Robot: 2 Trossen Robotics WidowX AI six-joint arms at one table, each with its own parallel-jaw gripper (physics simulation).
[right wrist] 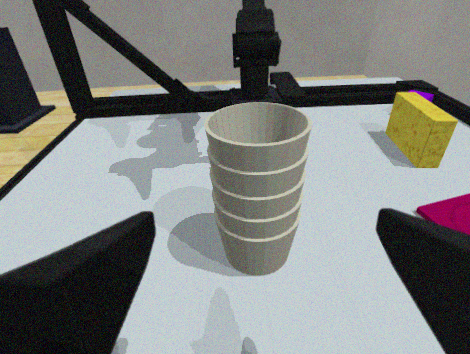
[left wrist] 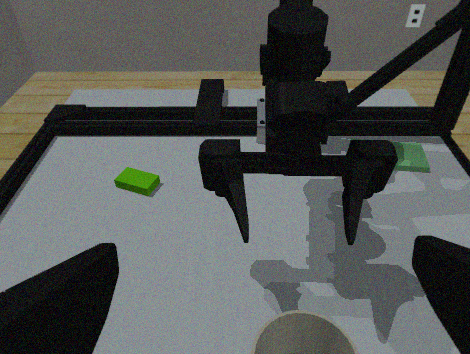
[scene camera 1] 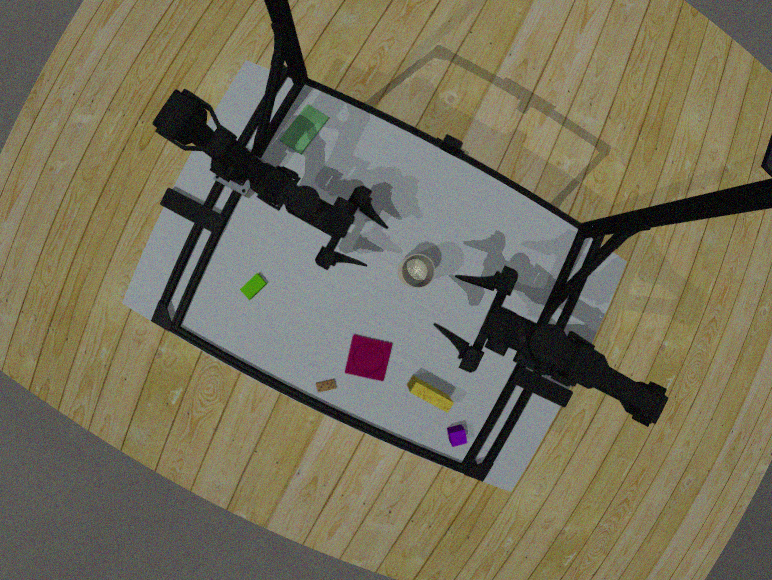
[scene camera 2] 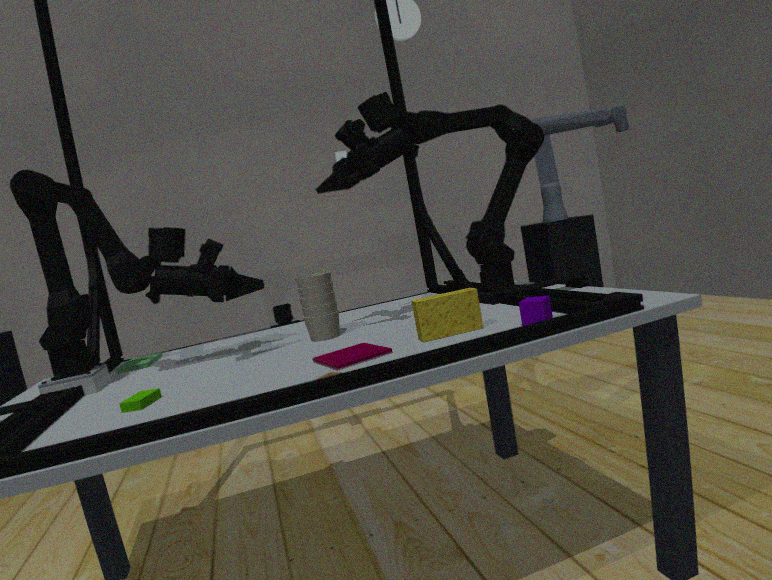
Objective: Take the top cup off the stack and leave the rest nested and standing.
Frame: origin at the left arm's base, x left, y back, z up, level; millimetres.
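Seen in the pictures: left gripper, fingertip midpoint: [left wrist: 265, 253] [scene camera 1: 444, 299] [scene camera 2: 321, 188]; right gripper, fingertip midpoint: [right wrist: 265, 220] [left wrist: 298, 242] [scene camera 1: 377, 246] [scene camera 2: 263, 284]; left arm's base at its link origin: [right wrist: 254, 94] [scene camera 2: 499, 289]; right arm's base at its link origin: [scene camera 2: 73, 373].
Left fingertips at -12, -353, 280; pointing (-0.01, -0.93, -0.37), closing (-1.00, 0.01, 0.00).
Note:
Pixels of each thing's top centre, then the offset from my left fingertips to it, as dx, dy, dz. "*": a spot on its surface instead.
- top cup at its top centre: [right wrist: 257, 120] [scene camera 2: 313, 274] [scene camera 1: 418, 271] -38, -43, -168
- magenta square at a spot on its surface: [scene camera 2: 352, 355] [scene camera 1: 364, 364] * +220, -54, -294
- yellow block at its top centre: [right wrist: 424, 104] [scene camera 2: 443, 294] [scene camera 1: 432, 397] +218, +123, -232
- purple cube at its top centre: [scene camera 2: 534, 299] [right wrist: 418, 94] [scene camera 1: 458, 438] +299, +245, -262
- small brown block at its top centre: [scene camera 1: 325, 386] +311, -120, -294
- lime block at its top centre: [left wrist: 136, 177] [scene camera 2: 140, 395] [scene camera 1: 252, 286] +155, -387, -287
- green translucent piece at its top centre: [left wrist: 388, 152] [scene camera 2: 139, 360] [scene camera 1: 303, 128] -263, -443, -292
A stack of nested beige cups [scene camera 1: 416, 270] [scene camera 2: 318, 306] [right wrist: 255, 257] stands upright on the table, several rims showing; the top cup [right wrist: 257, 158] is open upward. In the left wrist view part of the top cup [left wrist: 304, 335] shows at the bottom edge. My left gripper [scene camera 1: 445, 300] [scene camera 2: 319, 190] [left wrist: 265, 253] is open and empty, well above table height, to the right of the stack in scene camera 1. My right gripper [scene camera 1: 376, 246] [scene camera 2: 262, 284] [left wrist: 298, 242] [right wrist: 265, 220] is open and empty, left of the stack near its upper height, fingers pointing toward it.
A magenta square [scene camera 1: 368, 357] [scene camera 2: 352, 355], a yellow block [scene camera 1: 430, 394] [scene camera 2: 447, 314] [right wrist: 420, 130], a purple cube [scene camera 1: 457, 435] and a small brown block [scene camera 1: 325, 384] lie nearer the front. A lime block [scene camera 1: 253, 286] [left wrist: 136, 181] and green translucent piece [scene camera 1: 304, 129] lie leftward. Black rails edge the table.

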